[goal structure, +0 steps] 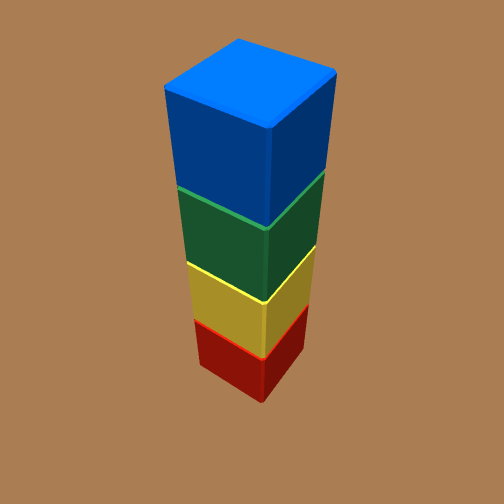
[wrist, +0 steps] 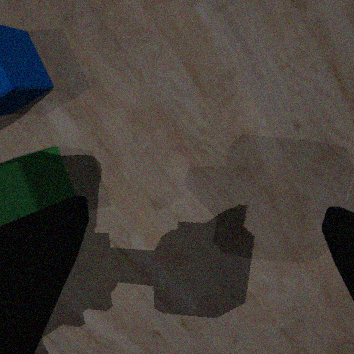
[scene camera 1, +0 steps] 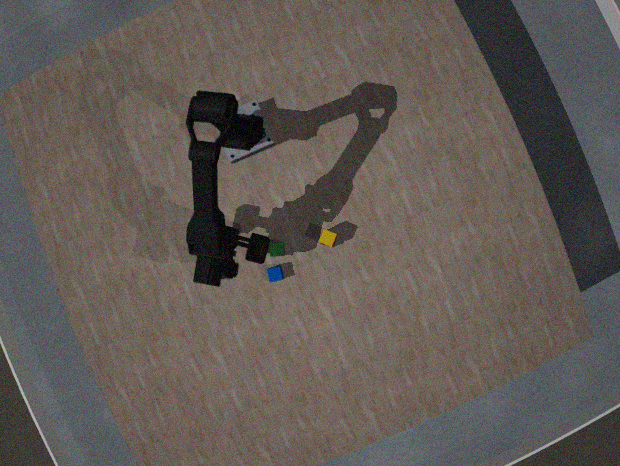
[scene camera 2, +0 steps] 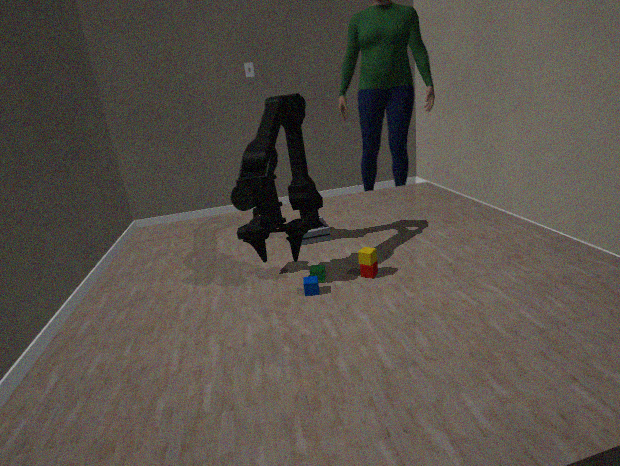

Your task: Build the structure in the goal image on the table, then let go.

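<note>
A yellow cube [scene camera 1: 328,238] [scene camera 2: 367,255] sits on top of a red cube [scene camera 2: 368,271], which stands on the table. In scene camera 1 the yellow cube almost hides the red one. A green cube [scene camera 1: 277,248] [scene camera 2: 318,273] [wrist: 30,185] lies on the table to the left of this stack, in the arm's shadow. A blue cube [scene camera 1: 275,274] [scene camera 2: 311,286] [wrist: 20,65] lies near the green one, with a small gap between them. My gripper [scene camera 2: 280,260] [wrist: 208,213] is wide open and empty, left of the green and blue cubes. One finger partly covers the green cube in the wrist view.
The arm's base plate [scene camera 1: 253,149] [scene camera 2: 316,235] stands behind the cubes. The arm casts a large shadow across the wood-patterned table [scene camera 1: 400,325] [scene camera 2: 280,380]. A person [scene camera 2: 385,55] in a green top stands in the background near the wall.
</note>
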